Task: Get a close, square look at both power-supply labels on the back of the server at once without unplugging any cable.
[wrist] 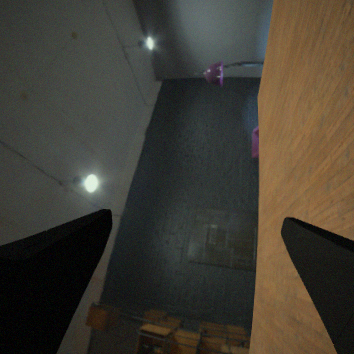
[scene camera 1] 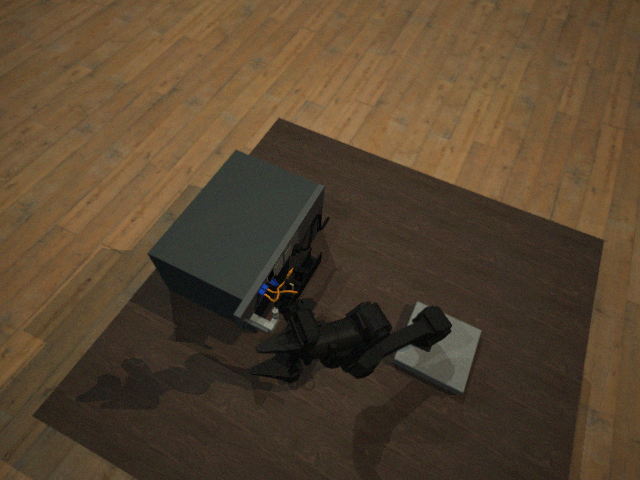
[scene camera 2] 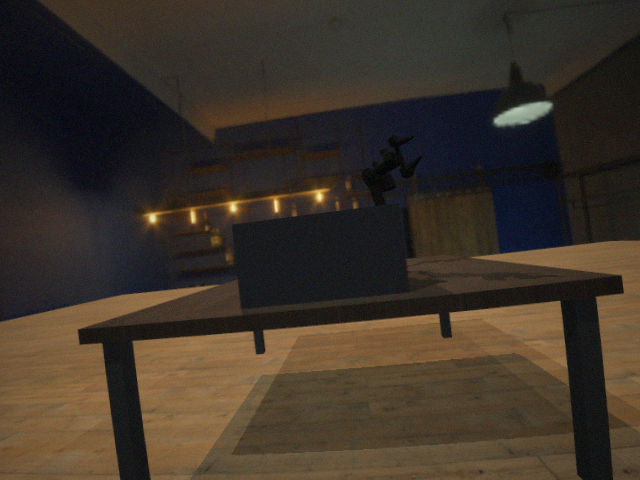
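Seen in the pictures: gripper, fingertip midpoint: (wrist: 198,222) (scene camera 1: 252,361) (scene camera 2: 417,146); arm's base at its link origin: (scene camera 1: 421,337).
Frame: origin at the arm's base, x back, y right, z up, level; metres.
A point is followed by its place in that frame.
A large dark grey box (scene camera 1: 237,222) @(y 0.018, x -0.608, z 0.192 m) (scene camera 2: 320,258) @(y 0.038, x -0.765, z 0.075 m), the server housing, stands on the dark table. In scene camera 1 its open side faces the arm; black cables (scene camera 1: 311,232) @(y 0.137, x -0.426, z 0.098 m) and orange cables with blue plugs (scene camera 1: 263,289) @(y -0.133, x -0.444, z 0.178 m) show there. The power-supply labels cannot be made out in scene camera 1, and neither the labels nor the server shows in the wrist view. My gripper (scene camera 1: 254,360) @(y -0.374, x -0.311, z 0.463 m) (scene camera 2: 417,147) @(y -0.374, x -0.311, z 0.463 m) (wrist: 198,222) @(y -0.374, x -0.311, z 0.463 m) is open and empty. In scene camera 2 it is raised above the height of the housing's top, and its fingers point away to the side. The wrist view shows a wall, ceiling lamps and wooden floor.
A light grey square slab (scene camera 1: 467,343) @(y 0.043, x 0.126, z -0.001 m) lies under the arm's base end. A small pale block (scene camera 1: 262,322) @(y -0.194, x -0.418, z 0.113 m) with a little knob sits by the housing's near corner. The table (scene camera 1: 516,289) @(y 0.307, x 0.235, z -0.034 m) (scene camera 2: 170,325) @(y 0.418, x -0.836, z -0.044 m) has wooden floor around it.
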